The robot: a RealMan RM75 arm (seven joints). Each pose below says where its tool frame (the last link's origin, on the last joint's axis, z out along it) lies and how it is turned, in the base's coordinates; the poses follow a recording.
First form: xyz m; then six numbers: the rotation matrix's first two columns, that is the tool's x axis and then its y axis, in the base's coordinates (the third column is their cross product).
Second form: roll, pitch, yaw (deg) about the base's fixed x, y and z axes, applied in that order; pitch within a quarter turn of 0, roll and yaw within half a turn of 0; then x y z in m. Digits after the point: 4 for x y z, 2 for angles.
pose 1, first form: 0.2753, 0.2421, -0.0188, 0.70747, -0.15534, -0.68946, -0.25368, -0.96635, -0.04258
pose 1, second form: -176.63, 43.59, -12.38, 0.2753, 0.2421, -0.0188
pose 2, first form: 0.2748, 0.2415, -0.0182, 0.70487, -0.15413, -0.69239, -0.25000, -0.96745, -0.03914
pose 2, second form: -176.89, 43.82, -12.33, 0.2748, 0.2415, -0.0182
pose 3, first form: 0.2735, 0.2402, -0.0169, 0.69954, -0.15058, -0.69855, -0.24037, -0.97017, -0.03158
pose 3, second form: -177.47, 44.31, -12.15, 0.2735, 0.2402, -0.0169
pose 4, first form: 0.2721, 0.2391, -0.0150, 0.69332, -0.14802, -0.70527, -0.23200, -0.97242, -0.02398
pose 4, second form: -178.06, 44.85, -12.05, 0.2721, 0.2391, -0.0150
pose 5, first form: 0.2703, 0.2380, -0.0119, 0.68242, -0.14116, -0.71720, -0.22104, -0.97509, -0.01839
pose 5, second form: -178.49, 45.82, -11.69, 0.2703, 0.2380, -0.0119
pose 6, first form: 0.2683, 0.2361, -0.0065, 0.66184, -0.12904, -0.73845, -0.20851, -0.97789, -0.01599
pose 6, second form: -178.64, 47.60, -11.03, 0.2683, 0.2361, -0.0065
